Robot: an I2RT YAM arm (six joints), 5 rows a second.
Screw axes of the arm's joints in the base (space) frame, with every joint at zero. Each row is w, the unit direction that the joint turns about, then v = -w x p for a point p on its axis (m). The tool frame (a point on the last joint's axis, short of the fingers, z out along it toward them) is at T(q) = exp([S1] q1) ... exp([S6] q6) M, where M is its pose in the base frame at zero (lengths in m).
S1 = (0, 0, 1, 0, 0, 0)
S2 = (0, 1, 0, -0.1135, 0, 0.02)
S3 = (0, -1, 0, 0.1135, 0, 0.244)
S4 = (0, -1, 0, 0.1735, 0, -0.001)
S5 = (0, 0, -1, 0, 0.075, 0)
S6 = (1, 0, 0, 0, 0.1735, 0)
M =
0 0 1 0.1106
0 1 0 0
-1 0 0 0.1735
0 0 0 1
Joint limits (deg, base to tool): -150..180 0..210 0..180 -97..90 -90..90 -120..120
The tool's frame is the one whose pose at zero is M.
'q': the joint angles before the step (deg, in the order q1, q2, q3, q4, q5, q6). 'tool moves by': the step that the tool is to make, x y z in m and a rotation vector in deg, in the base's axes. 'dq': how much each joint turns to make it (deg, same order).
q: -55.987 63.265 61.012 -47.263 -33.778 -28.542
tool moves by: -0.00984 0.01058 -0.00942 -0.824 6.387 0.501
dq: 0.001 -1.764 -1.447 -5.631 4.241 -4.609
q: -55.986 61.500 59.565 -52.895 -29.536 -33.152
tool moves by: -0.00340 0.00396 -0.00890 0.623 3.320 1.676
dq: -0.003 -0.078 -1.132 -2.828 1.091 -3.111
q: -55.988 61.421 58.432 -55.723 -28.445 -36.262
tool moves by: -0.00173 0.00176 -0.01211 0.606 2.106 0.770
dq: 0.002 -0.082 -2.270 -0.221 0.832 -1.552
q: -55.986 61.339 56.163 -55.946 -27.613 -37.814
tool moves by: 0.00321 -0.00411 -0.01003 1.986 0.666 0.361
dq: -0.001 1.740 -1.048 0.738 -0.663 -0.066
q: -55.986 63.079 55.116 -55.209 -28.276 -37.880
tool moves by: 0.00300 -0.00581 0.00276 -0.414 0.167 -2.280
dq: -0.001 1.045 1.031 1.232 1.379 2.090
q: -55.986 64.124 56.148 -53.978 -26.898 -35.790
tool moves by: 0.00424 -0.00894 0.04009 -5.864 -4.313 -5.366
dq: 0.001 -0.055 7.148 2.311 2.660 5.174
